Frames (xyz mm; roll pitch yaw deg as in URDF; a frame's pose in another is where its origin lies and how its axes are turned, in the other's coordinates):
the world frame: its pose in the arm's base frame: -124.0 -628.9 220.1 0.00 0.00 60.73
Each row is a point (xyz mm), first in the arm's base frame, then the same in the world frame.
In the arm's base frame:
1: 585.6 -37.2 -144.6
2: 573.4 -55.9 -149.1
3: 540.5 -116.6 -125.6
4: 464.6 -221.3 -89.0
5: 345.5 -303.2 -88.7
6: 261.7 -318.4 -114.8
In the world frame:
1: 863.1 -329.7 -364.7
2: 840.8 -328.2 -369.2
3: 771.8 -329.2 -345.7
4: 643.3 -314.2 -309.1
5: 513.7 -250.3 -308.8
6: 459.4 -184.6 -334.9

